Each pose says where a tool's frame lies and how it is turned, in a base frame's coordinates. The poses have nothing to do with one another.
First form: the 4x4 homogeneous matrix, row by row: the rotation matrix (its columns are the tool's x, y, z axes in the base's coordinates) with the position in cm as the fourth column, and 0 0 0 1 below. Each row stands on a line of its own.
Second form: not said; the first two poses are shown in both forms.
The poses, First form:
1:
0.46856 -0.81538 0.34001 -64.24
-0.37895 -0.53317 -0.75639 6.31
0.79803 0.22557 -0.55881 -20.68
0 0 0 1
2:
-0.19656 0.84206 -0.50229 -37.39
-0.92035 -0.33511 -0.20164 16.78
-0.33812 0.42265 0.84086 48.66
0 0 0 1
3:
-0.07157 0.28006 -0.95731 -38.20
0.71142 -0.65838 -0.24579 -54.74
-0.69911 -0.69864 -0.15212 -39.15
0 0 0 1
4:
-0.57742 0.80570 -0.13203 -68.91
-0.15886 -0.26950 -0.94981 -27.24
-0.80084 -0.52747 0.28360 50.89
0 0 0 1
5:
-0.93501 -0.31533 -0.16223 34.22
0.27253 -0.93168 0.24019 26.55
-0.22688 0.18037 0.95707 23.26
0 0 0 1
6:
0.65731 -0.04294 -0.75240 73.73
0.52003 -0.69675 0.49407 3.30
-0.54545 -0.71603 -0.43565 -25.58
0 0 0 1
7:
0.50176 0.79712 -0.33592 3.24
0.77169 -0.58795 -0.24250 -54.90
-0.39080 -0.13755 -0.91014 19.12
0 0 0 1
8:
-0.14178 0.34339 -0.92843 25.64
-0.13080 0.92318 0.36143 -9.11
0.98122 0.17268 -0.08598 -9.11
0 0 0 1
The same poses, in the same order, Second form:
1: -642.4 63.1 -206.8 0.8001 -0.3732 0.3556 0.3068
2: -373.9 167.8 486.6 0.2728 -0.0717 -0.7702 0.5721
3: -382.0 -547.4 -391.5 -0.6593 -0.3759 0.6281 0.1717
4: -689.1 -272.4 508.9 0.3196 0.5060 -0.7298 0.3304
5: 342.2 265.5 232.6 -0.0995 0.1075 0.9777 0.1503
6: 737.3 33.0 -255.8 -0.8351 -0.1428 0.3885 0.3623
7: 32.4 -549.0 191.2 0.8660 0.4529 -0.2098 0.0303
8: 256.4 -91.1 -91.1 -0.0725 -0.7333 -0.1821 0.6510
